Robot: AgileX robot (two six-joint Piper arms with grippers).
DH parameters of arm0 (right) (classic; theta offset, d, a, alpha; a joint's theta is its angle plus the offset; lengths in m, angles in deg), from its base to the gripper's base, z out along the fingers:
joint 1: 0 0.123 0 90
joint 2: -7.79 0 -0.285 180
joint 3: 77.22 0 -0.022 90
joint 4: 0 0.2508 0 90
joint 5: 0 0 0.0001 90
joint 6: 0 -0.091 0 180
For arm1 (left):
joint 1: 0 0.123 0 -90
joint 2: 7.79 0 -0.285 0
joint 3: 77.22 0 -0.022 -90
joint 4: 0 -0.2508 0 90
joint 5: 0 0 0.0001 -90
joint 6: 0 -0.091 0 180
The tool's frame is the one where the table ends.
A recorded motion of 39 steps. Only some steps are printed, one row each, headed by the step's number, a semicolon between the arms.
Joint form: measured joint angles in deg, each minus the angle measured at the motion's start. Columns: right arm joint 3, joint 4, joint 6, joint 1, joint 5, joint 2; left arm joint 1, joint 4, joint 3, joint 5, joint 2, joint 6.
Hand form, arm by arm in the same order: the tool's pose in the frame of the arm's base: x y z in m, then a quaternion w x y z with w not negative. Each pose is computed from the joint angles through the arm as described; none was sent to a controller.
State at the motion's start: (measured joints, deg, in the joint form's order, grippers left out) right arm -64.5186 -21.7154 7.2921 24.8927 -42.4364 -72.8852; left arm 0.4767 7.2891 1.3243 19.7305 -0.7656 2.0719
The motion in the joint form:
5: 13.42 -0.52 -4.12 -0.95 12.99 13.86; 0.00 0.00 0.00 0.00 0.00 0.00
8: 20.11 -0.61 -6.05 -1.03 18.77 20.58; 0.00 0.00 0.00 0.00 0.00 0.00
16: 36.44 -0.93 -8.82 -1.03 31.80 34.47; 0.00 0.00 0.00 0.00 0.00 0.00
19: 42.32 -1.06 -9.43 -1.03 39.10 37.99; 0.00 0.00 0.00 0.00 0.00 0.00
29: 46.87 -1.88 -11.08 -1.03 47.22 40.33; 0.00 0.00 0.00 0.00 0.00 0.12
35: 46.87 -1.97 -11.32 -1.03 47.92 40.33; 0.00 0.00 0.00 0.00 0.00 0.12
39: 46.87 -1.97 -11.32 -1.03 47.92 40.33; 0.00 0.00 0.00 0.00 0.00 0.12
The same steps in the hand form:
5: 0.2046 0.0723 0.3486 0.49465 -0.30018 0.81205 -0.07605; 0.0532 -0.0035 0.1753 0.60466 -0.05218 0.79237 -0.06178
8: 0.1803 0.0645 0.3413 0.53696 -0.28874 0.79074 -0.05508; 0.0532 -0.0035 0.1753 0.60466 -0.05218 0.79237 -0.06178
16: 0.1326 0.0515 0.3034 0.60767 -0.28142 0.74256 -0.01183; 0.0532 -0.0035 0.1753 0.60466 -0.05218 0.79237 -0.06178
19: 0.1210 0.0512 0.2873 0.63748 -0.28484 0.71582 0.00946; 0.0532 -0.0035 0.1753 0.60466 -0.05218 0.79237 -0.06178
29: 0.1123 0.0530 0.2771 0.67119 -0.28532 0.68320 0.03656; 0.0532 -0.0035 0.1753 0.60459 -0.05301 0.79231 -0.06242
35: 0.1122 0.0534 0.2781 0.67515 -0.28452 0.67945 0.03951; 0.0532 -0.0035 0.1753 0.60459 -0.05301 0.79231 -0.06242
39: 0.1122 0.0534 0.2781 0.67515 -0.28452 0.67945 0.03951; 0.0532 -0.0035 0.1753 0.60459 -0.05301 0.79231 -0.06242

